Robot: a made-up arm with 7 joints.
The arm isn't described. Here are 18 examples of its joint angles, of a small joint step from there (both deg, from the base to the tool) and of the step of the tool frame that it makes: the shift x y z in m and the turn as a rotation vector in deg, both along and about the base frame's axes.
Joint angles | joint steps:
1: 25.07 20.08 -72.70 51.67 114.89 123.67 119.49 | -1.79 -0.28 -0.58 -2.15 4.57 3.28 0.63
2: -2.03 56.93 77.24 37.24 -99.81 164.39 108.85 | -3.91 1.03 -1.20 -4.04 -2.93 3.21 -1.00
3: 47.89 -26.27 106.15 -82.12 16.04 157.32 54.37 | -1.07 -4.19 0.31 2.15 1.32 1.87 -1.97
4: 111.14 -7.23 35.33 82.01 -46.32 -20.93 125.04 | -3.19 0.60 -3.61 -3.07 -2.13 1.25 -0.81
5: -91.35 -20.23 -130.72 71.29 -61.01 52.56 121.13 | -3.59 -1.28 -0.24 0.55 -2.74 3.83 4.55
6: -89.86 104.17 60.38 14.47 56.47 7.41 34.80 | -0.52 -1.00 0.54 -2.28 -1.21 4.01 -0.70
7: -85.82 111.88 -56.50 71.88 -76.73 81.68 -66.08 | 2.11 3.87 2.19 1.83 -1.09 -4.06 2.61
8: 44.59 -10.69 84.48 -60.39 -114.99 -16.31 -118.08 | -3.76 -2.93 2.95 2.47 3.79 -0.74 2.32
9: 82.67 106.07 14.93 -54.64 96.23 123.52 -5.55 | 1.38 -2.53 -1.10 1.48 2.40 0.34 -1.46
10: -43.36 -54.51 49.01 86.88 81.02 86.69 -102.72 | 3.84 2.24 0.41 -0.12 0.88 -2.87 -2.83
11: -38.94 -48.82 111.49 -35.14 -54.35 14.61 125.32 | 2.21 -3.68 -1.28 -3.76 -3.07 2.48 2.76
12: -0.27 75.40 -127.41 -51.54 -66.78 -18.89 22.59 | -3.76 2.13 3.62 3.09 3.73 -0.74 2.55
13: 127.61 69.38 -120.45 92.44 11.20 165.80 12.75 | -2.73 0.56 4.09 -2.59 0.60 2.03 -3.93
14: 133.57 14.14 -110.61 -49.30 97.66 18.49 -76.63 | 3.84 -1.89 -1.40 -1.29 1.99 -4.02 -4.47
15: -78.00 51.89 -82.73 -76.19 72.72 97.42 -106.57 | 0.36 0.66 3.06 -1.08 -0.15 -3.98 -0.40
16: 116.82 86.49 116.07 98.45 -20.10 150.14 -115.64 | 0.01 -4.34 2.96 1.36 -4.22 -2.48 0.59
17: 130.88 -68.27 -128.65 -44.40 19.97 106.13 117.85 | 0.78 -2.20 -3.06 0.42 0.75 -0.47 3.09
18: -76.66 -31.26 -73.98 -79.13 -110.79 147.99 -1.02 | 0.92 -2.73 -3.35 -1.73 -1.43 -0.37 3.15
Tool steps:
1: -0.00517 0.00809 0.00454 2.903 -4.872 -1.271
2: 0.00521 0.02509 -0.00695 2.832 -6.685 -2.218
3: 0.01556 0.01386 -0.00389 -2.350 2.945 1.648
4: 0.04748 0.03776 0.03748 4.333 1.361 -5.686
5: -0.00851 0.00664 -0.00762 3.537 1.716 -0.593
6: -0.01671 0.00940 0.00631 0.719 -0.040 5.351
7: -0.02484 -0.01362 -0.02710 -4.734 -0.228 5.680
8: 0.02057 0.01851 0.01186 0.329 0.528 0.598
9: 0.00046 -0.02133 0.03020 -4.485 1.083 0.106
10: 0.01413 0.03406 0.01418 -1.231 -3.956 6.874
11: 0.00382 -0.01675 -0.05502 5.551 4.768 -5.046
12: -0.03054 0.03418 -0.04518 -6.265 -1.690 -0.567
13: -0.00061 -0.01944 0.01419 -0.662 -1.784 -5.726
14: -0.03008 0.02481 -0.00264 -1.923 -7.399 -0.638
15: 0.00062 0.01166 -0.02130 -0.162 -0.700 -0.029
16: 0.00939 -0.00780 0.00604 2.303 -2.484 -1.262
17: -0.00434 0.00435 -0.02857 -3.202 -2.932 -1.979
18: 0.00189 -0.02128 -0.02908 2.674 1.257 -1.089
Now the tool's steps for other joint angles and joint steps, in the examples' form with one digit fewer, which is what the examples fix.
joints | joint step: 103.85 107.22 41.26 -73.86 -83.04 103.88 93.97 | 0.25 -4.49 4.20 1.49 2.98 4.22 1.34
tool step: 0.0361 -0.0297 0.0336 -1.66 -0.54 -4.66
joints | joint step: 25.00 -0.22 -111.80 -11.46 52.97 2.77 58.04 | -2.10 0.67 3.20 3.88 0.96 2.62 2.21
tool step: -0.0131 -0.0340 0.0031 4.55 -3.53 2.77
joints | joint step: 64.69 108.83 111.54 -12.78 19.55 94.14 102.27 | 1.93 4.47 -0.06 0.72 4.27 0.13 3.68
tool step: 0.0105 0.0084 -0.0504 2.87 -9.23 -0.61
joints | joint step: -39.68 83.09 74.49 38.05 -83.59 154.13 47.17 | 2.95 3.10 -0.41 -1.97 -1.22 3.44 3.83
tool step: -0.0219 -0.0350 -0.0311 -5.20 -2.88 1.28
